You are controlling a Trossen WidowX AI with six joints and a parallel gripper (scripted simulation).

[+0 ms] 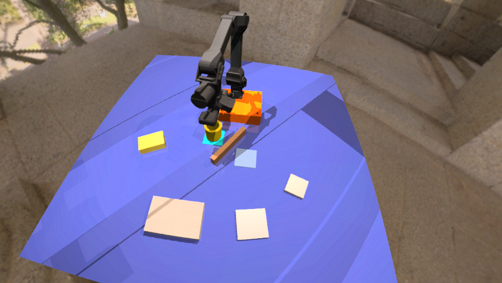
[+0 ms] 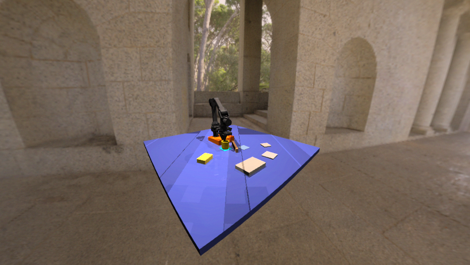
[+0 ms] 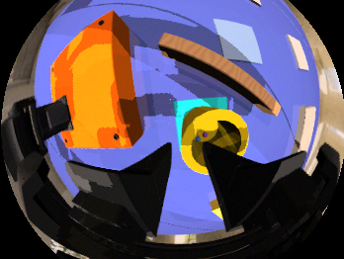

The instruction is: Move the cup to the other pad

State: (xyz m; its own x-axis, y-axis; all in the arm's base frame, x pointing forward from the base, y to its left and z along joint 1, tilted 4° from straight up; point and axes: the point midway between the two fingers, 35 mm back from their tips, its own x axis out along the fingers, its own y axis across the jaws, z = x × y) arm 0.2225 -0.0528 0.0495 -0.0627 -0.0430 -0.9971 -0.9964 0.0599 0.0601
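The yellow cup is 3 cm below my gripper tip and 2 cm ahead of it. Round my gripper tip: pale blue pad (15 cm to the left, 11 cm ahead, 8 cm below); wooden bar (7 cm to the left, 7 cm ahead, 6 cm below); cyan pad (8 cm below, 3 cm ahead).
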